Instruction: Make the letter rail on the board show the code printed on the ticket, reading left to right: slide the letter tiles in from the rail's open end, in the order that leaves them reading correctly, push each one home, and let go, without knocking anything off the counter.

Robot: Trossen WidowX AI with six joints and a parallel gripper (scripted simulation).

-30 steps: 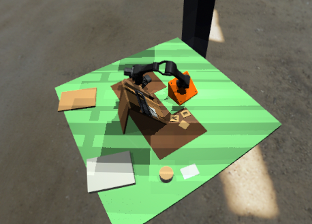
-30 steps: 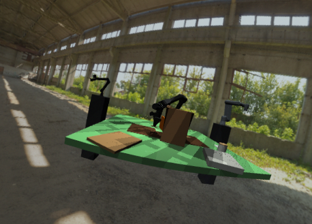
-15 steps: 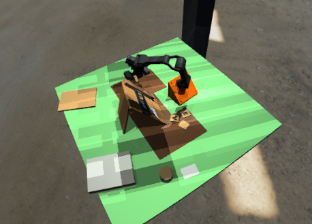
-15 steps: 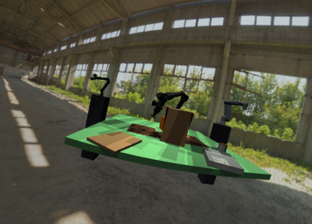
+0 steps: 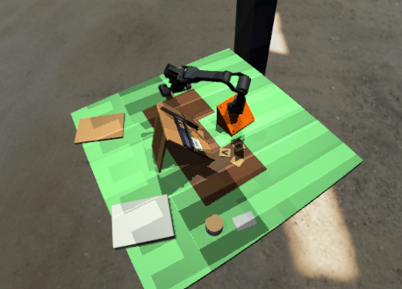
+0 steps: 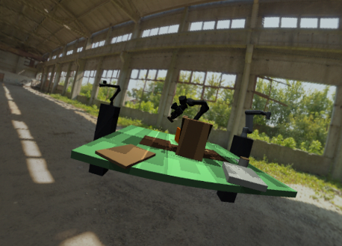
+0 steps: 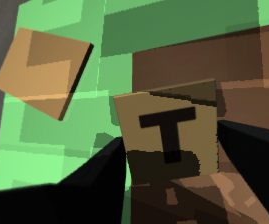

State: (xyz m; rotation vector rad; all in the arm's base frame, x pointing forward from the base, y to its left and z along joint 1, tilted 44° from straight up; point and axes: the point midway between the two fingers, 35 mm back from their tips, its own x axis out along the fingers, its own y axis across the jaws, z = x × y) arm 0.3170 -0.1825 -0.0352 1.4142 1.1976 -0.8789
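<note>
The white ticket is 1 cm behind my gripper tip, 29 cm to the left of it and 13 cm below it. Also, from my gripper tip: brown mat: 11 cm behind, 19 cm to the left, 23 cm below; then white slab: 41 cm ahead, 50 cm to the left, 21 cm below; then tan flat panel: 41 cm ahead, 20 cm to the right, 22 cm below.
</note>
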